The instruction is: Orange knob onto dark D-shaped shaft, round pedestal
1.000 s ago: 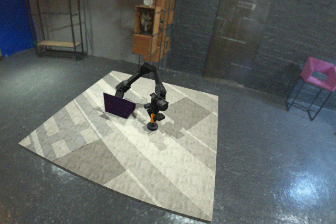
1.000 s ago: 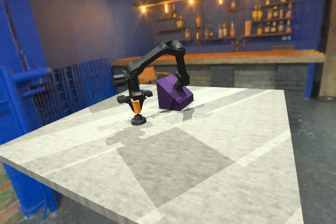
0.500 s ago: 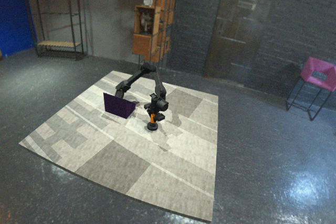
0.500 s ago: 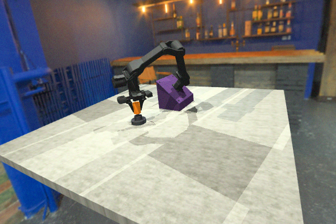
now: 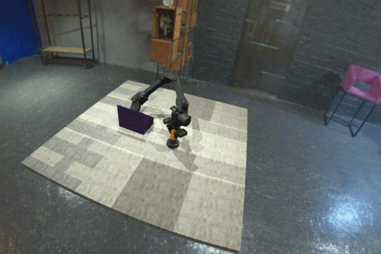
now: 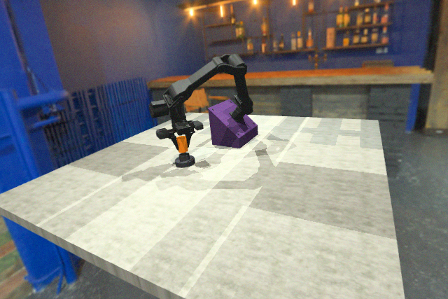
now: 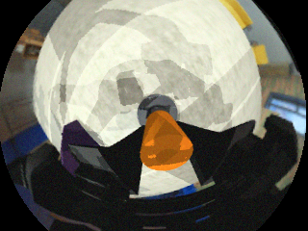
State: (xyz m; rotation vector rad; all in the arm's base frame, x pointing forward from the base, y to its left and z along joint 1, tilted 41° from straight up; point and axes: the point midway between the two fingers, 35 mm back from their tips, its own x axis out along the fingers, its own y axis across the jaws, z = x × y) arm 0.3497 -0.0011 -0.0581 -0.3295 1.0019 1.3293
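My gripper tip is now 2 cm below the orange knob. From my gripper tip the other things lie so: pedestal: 4 cm below.
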